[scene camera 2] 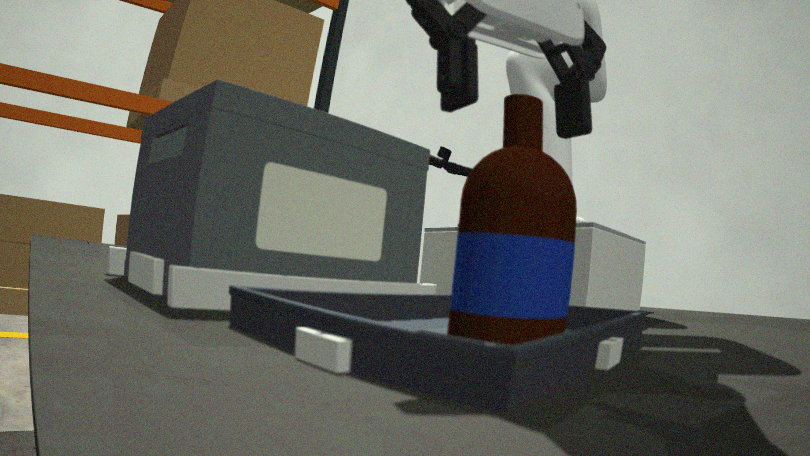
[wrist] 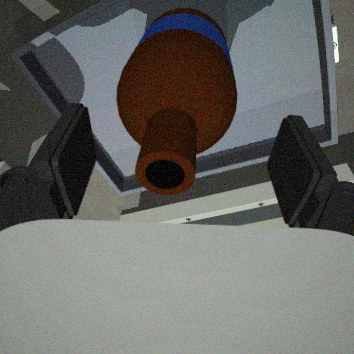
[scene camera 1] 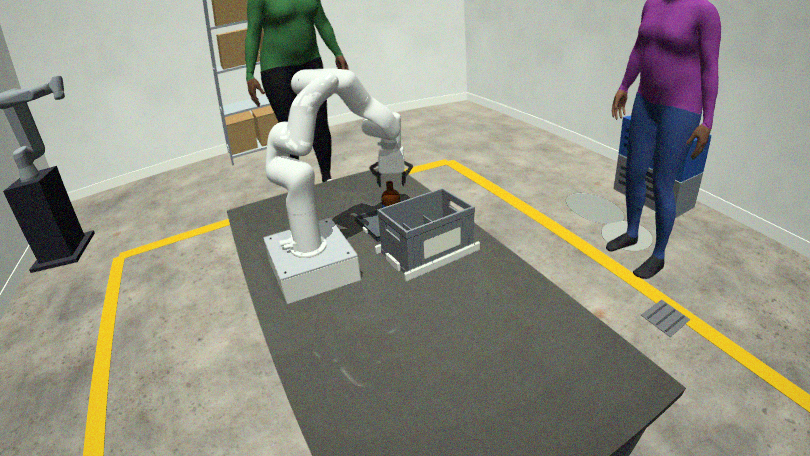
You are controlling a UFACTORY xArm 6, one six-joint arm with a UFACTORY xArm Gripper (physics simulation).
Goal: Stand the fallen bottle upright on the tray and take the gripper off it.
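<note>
The brown bottle with a blue label stands upright in the dark, low-walled tray. In scene camera 2 it is near the tray's closest corner, and the front wall hides the lowest edge of its base. My gripper is wide open, with its fingers on either side of the neck top and apart from it. In the wrist view a gap shows between each finger and the bottle's mouth.
A grey crate stands beside the tray, between white edge strips on the table. The robot's base box is close by. Two people stand beyond the table.
</note>
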